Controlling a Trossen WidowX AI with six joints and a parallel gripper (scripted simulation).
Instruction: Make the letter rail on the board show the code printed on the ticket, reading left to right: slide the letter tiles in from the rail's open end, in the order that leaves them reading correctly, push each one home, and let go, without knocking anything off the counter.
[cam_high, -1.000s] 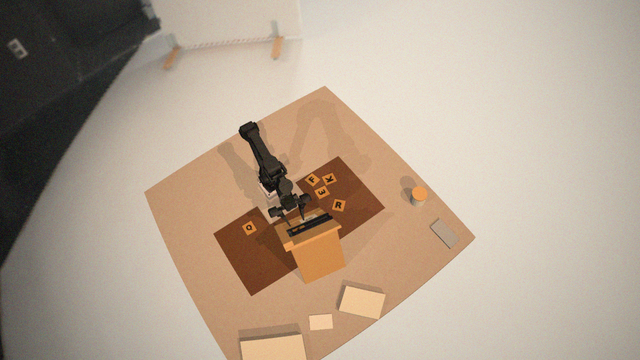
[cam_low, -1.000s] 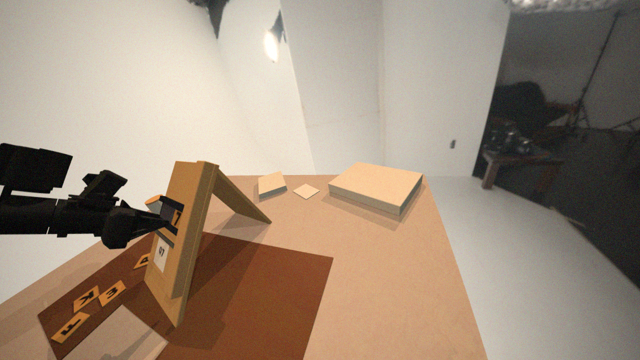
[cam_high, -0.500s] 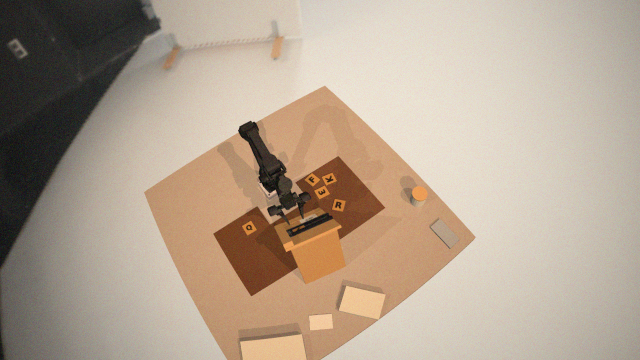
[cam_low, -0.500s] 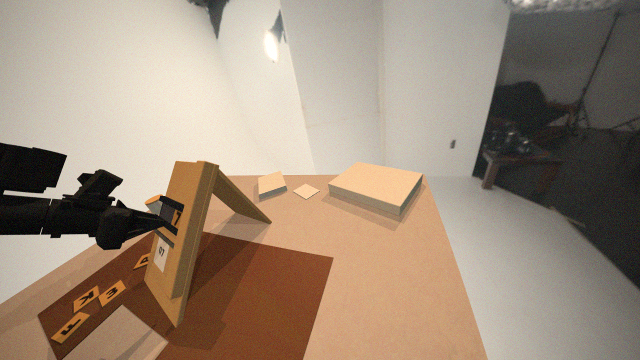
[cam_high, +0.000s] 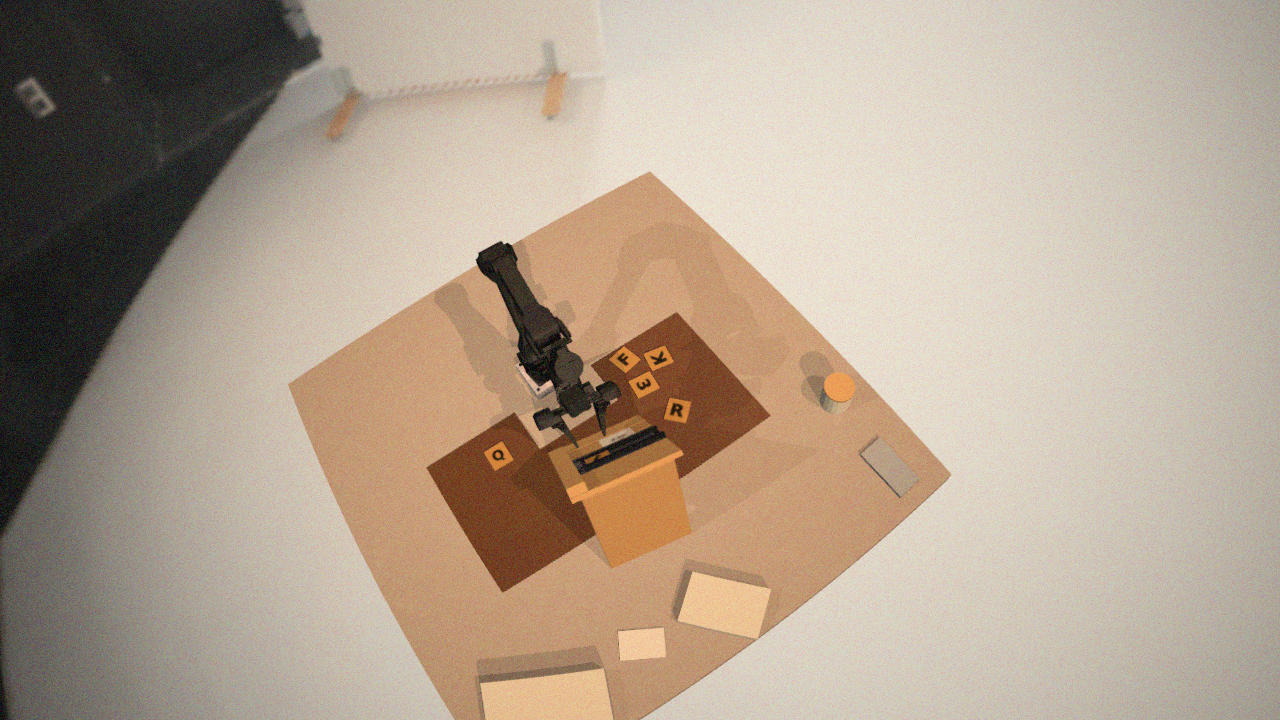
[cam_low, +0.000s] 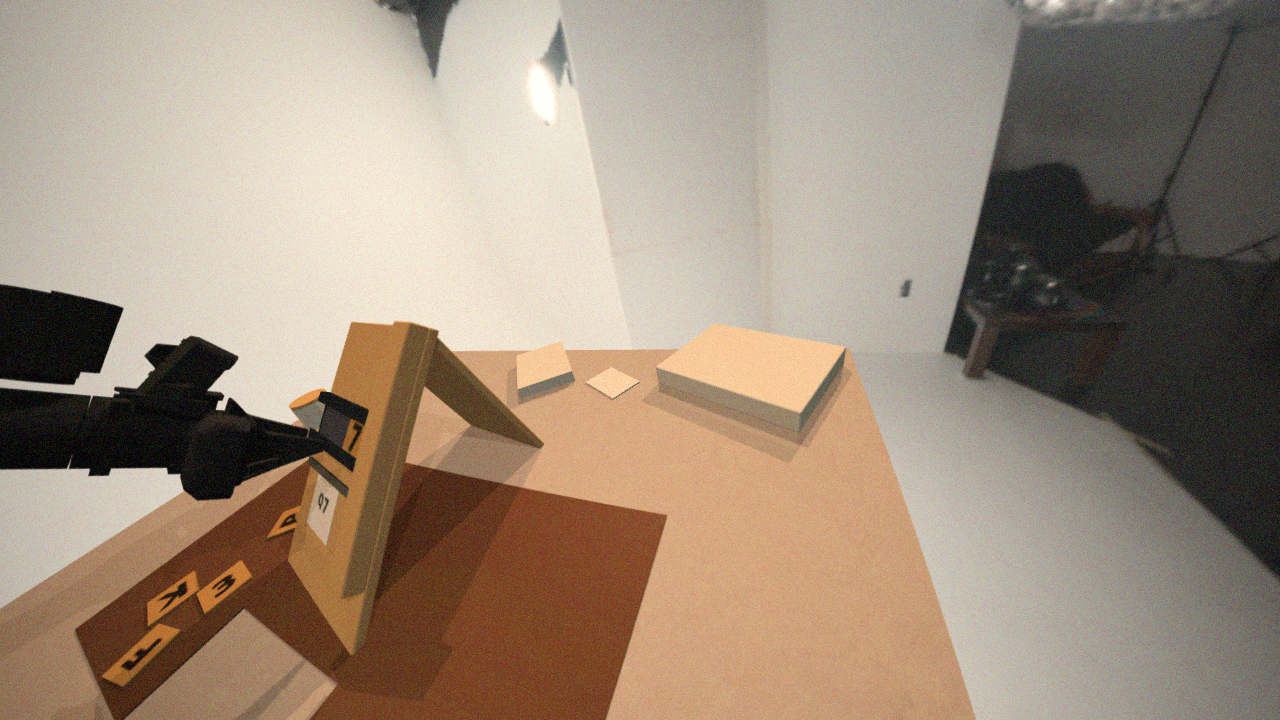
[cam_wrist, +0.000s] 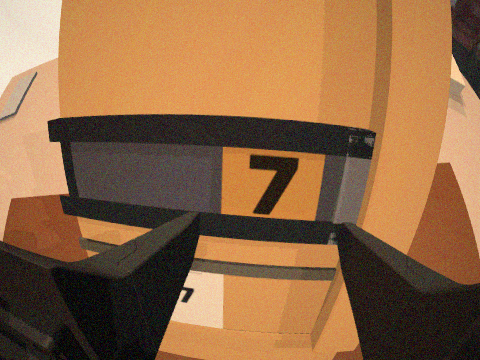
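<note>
My gripper tip is 1 cm past the white ticket, 7 cm to the right of it and 10 cm above it. Round my gripper tip: large box: 39 cm ahead, 47 cm to the right, 17 cm below; small card: 38 cm ahead, 20 cm to the right, 18 cm below; grey block: 47 cm ahead, 52 cm to the left, 18 cm below.
</note>
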